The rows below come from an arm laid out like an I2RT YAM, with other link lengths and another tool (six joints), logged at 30 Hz.
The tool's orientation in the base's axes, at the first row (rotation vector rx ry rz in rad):
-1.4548, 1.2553, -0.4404
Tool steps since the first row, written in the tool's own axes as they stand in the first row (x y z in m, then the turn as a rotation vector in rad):
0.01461, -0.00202, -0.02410, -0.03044, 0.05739, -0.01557
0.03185, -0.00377, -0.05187, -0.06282, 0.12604, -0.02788
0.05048, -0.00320, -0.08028, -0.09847, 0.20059, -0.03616
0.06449, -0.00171, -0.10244, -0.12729, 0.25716, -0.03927
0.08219, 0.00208, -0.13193, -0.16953, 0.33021, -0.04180
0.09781, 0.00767, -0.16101, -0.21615, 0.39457, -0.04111
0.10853, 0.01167, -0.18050, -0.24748, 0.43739, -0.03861
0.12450, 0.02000, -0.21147, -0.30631, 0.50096, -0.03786
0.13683, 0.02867, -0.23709, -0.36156, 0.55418, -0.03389
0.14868, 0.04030, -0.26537, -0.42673, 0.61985, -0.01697
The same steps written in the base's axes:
-0.01339, -0.02451, 0.00428, -0.04955, 0.02861, -0.03448
-0.02892, -0.05300, 0.00856, -0.10219, 0.06241, -0.07920
-0.04551, -0.08259, 0.01051, -0.15538, 0.10199, -0.12921
-0.05911, -0.10505, 0.01130, -0.19381, 0.13507, -0.16754
-0.07836, -0.13380, 0.01110, -0.24406, 0.18281, -0.21573
-0.09884, -0.16026, 0.00994, -0.28941, 0.23436, -0.25576
-0.11259, -0.17816, 0.00885, -0.31803, 0.26991, -0.28294
-0.13571, -0.20535, 0.00577, -0.36745, 0.33184, -0.31793
-0.15596, -0.22678, 0.00197, -0.40831, 0.39045, -0.34615
-0.17988, -0.24856, -0.00340, -0.44781, 0.46598, -0.38591

